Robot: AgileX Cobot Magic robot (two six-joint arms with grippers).
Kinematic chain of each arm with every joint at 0, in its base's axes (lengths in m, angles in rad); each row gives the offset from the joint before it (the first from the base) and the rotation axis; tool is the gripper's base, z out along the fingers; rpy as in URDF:
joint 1: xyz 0 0 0.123 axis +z
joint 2: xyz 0 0 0 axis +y
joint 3: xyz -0.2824 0 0.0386 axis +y
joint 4: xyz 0.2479 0 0.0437 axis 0.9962 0 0.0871
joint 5: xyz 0 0 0 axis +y
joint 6: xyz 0.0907 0 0.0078 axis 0.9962 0 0.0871
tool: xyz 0 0 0 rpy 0 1.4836 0
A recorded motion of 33 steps. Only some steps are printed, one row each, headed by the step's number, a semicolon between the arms.
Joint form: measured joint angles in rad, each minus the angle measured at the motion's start. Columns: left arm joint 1, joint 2, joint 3, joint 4, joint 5, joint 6; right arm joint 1, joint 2, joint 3, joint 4, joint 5, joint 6.
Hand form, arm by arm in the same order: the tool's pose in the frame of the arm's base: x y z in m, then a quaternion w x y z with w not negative. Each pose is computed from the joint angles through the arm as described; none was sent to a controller.
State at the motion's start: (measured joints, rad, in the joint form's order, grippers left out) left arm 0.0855 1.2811 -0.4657 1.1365 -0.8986 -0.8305; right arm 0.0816 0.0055 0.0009 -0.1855 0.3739 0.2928
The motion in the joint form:
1: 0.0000 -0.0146 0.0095 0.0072 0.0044 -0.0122; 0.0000 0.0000 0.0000 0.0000 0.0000 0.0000
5: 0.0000 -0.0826 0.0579 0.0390 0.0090 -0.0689; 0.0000 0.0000 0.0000 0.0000 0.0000 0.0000
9: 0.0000 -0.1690 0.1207 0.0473 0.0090 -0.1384; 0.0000 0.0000 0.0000 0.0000 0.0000 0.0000
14: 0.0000 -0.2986 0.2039 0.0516 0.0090 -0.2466; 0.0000 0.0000 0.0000 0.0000 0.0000 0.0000
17: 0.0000 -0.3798 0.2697 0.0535 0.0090 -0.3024; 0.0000 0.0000 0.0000 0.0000 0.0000 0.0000
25: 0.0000 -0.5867 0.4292 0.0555 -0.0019 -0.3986; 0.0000 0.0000 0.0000 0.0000 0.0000 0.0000
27: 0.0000 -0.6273 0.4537 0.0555 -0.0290 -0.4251; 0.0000 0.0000 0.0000 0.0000 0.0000 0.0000
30: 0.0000 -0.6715 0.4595 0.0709 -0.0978 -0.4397; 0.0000 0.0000 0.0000 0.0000 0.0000 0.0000
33: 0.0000 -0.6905 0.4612 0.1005 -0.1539 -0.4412; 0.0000 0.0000 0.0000 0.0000 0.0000 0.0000
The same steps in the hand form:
1: 0.2217 -0.0458 0.2387 0.59303 0.24138 0.72652 -0.24944; 0.0534 -0.0018 0.1794 0.59796 0.03548 0.80005 0.03330
5: 0.2049 -0.0479 0.2382 0.58581 0.23742 0.73024 -0.25922; 0.0534 -0.0018 0.1794 0.59796 0.03548 0.80005 0.03330
9: 0.1847 -0.0498 0.2373 0.58326 0.21947 0.73198 -0.27540; 0.0534 -0.0018 0.1794 0.59796 0.03548 0.80005 0.03330
14: 0.1574 -0.0523 0.2359 0.58335 0.18962 0.73044 -0.30034; 0.0534 -0.0018 0.1794 0.59796 0.03548 0.80005 0.03330
17: 0.1392 -0.0539 0.2291 0.57991 0.17280 0.73141 -0.31447; 0.0534 -0.0018 0.1794 0.59796 0.03548 0.80005 0.03330
25: 0.0978 -0.0581 0.2079 0.58133 0.14983 0.72348 -0.34086; 0.0534 -0.0018 0.1794 0.59796 0.03548 0.80005 0.03330
27: 0.0902 -0.0601 0.2061 0.58359 0.14945 0.71401 -0.35676; 0.0534 -0.0018 0.1794 0.59796 0.03548 0.80005 0.03330
30: 0.0818 -0.0646 0.2108 0.59315 0.17423 0.68846 -0.37926; 0.0534 -0.0018 0.1794 0.59796 0.03548 0.80005 0.03330
33: 0.0758 -0.0684 0.2127 0.59323 0.20230 0.67278 -0.39309; 0.0534 -0.0018 0.1794 0.59796 0.03548 0.80005 0.03330

